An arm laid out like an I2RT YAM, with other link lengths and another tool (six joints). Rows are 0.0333 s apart.
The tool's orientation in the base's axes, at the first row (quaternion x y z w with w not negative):
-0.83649, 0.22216, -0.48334, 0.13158
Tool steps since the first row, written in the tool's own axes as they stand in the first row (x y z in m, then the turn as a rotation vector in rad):
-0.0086, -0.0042, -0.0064, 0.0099, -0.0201, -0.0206
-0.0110, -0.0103, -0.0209, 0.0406, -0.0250, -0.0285
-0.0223, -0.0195, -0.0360, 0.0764, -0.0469, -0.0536
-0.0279, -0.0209, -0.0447, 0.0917, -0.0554, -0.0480
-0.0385, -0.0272, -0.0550, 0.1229, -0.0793, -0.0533
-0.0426, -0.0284, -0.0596, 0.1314, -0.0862, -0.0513
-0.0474, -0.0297, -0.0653, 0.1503, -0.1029, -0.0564
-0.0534, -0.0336, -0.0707, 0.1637, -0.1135, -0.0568
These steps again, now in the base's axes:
-0.0083, 0.0079, -0.0014, -0.0087, 0.0124, 0.0264
-0.0204, 0.0143, 0.0066, -0.0010, 0.0013, 0.0555
-0.0361, 0.0278, 0.0097, -0.0018, 0.0022, 0.1044
-0.0458, 0.0318, 0.0104, 0.0117, 0.0020, 0.1168
-0.0578, 0.0425, 0.0103, 0.0265, 0.0071, 0.1532
-0.0632, 0.0455, 0.0101, 0.0336, 0.0089, 0.1616
-0.0699, 0.0490, 0.0099, 0.0415, 0.0139, 0.1856
-0.0763, 0.0554, 0.0098, 0.0496, 0.0164, 0.2005

